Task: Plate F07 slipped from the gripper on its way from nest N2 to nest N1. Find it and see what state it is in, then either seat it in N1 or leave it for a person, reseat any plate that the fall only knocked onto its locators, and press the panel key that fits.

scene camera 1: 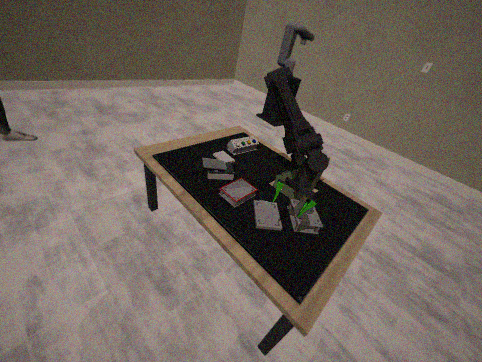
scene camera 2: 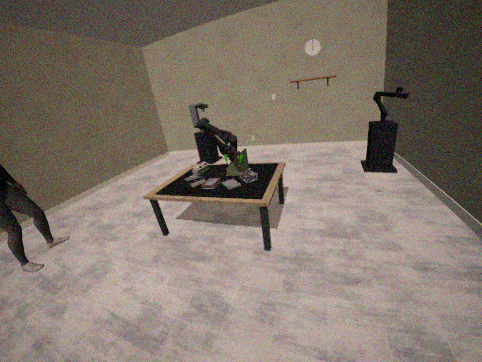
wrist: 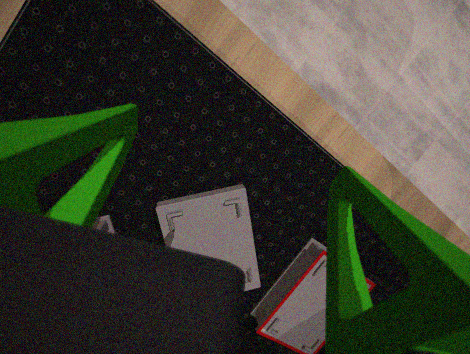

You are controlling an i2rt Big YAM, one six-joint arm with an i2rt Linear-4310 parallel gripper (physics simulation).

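Frame: origin at the arm's base, x back, y right, z up, level; centimetres.
Where they show: gripper, between the fingertips: (scene camera 1: 285,209) (scene camera 2: 233,165) (wrist: 241,147); arm's base, origin of its link: (scene camera 1: 300,166) (scene camera 2: 235,159).
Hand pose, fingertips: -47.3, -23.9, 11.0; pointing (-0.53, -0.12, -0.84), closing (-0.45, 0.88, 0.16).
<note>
Each offset is from my fingertips to the top centre of the thing, as dx, dy, dz. "*": to the spot under its first point.
My gripper (scene camera 1: 291,200) (scene camera 2: 233,158) (wrist: 241,147) is open and empty, low over the table. One green finger is over the right-hand grey nest block @(+27.9, +2.4, -17.7) (scene camera 1: 312,220) (scene camera 2: 248,176), seemingly N1; the gripper and shadow hide part of it, and a corner @(* +19.0, +0.0, -23.1) (wrist: 106,223) shows in the wrist view. Nest N2 @(+13.1, +13.3, -21.3) (scene camera 1: 267,215) (scene camera 2: 231,184) (wrist: 207,225) is a flat grey block with corner locators; no separate plate is discernible on it. A red-edged block @(+10.0, +32.1, -19.3) (scene camera 1: 239,190) (scene camera 2: 211,183) (wrist: 295,305) lies beside it. The key panel @(+43.1, +68.4, -15.5) (scene camera 1: 243,145) (scene camera 2: 201,167) stands farther off. Plate F07 cannot be identified.
An olive-green upright sheet (scene camera 2: 242,167) stands close by the gripper, mostly behind the arm in scene camera 1. A grey device @(+7.5, +52.3, -15.8) (scene camera 1: 218,164) and a small white block @(+23.2, +63.6, -22.5) (scene camera 1: 223,156) lie near the key panel. A person's legs (scene camera 2: 22,205) show at the left.
</note>
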